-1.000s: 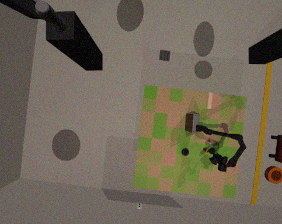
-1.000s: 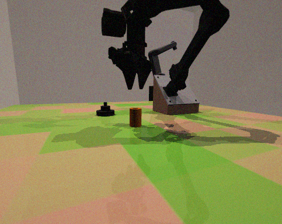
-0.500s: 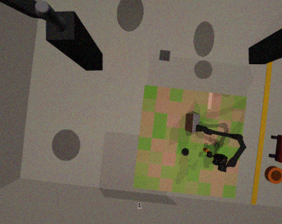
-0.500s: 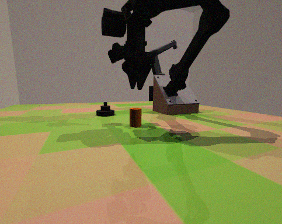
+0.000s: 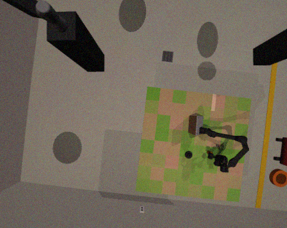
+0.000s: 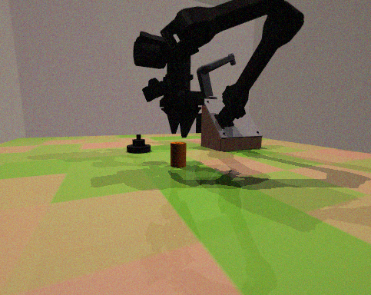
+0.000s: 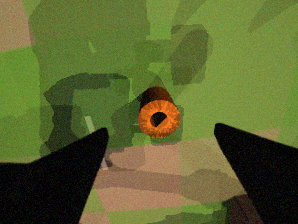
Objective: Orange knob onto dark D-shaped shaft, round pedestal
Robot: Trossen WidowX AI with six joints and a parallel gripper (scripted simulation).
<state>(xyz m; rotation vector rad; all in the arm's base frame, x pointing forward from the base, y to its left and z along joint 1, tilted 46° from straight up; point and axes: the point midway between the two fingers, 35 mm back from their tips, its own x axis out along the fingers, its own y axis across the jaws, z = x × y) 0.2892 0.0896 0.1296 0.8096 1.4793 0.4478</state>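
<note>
The orange knob is 5 cm below my gripper tip. The rest, counted from my gripper tip: dark pedestal 25 cm to the right, 5 cm below, 3 cm ahead.
</note>
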